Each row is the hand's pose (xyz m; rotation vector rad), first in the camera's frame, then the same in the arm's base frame.
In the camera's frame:
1: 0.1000 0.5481 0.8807 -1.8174 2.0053 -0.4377
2: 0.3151 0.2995 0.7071 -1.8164 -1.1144 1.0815
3: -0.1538 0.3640 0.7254 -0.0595 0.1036 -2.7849
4: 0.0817 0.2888 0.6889 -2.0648 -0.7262 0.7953
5: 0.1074 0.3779 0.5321 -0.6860 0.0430 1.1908
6: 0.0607 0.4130 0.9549 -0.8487 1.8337 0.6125
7: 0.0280 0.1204 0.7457 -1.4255 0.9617 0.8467
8: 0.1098 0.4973 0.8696 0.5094 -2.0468 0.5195
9: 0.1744 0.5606 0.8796 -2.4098 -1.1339 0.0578
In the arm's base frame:
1: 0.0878 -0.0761 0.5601 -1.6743 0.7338 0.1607
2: 0.4221 0.0691 0.4871 -0.9408 -2.3534 0.5160
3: 0.1086 -0.1685 0.2232 0.5622 0.7682 -1.6700
4: 0.3031 -0.0458 0.3211 -1.1727 -1.9372 0.3666
5: 0.2510 0.1205 0.2681 -0.2677 -1.1462 1.7101
6: 0.1748 -0.2063 0.5319 -1.1311 0.6306 1.4094
7: 0.4107 -0.1839 0.2594 -1.2475 -0.4028 1.2644
8: 0.1360 -0.0828 0.5394 1.9581 -2.3347 0.3683
9: 0.1185 -0.0307 0.6119 -1.1563 -1.9292 -0.5464

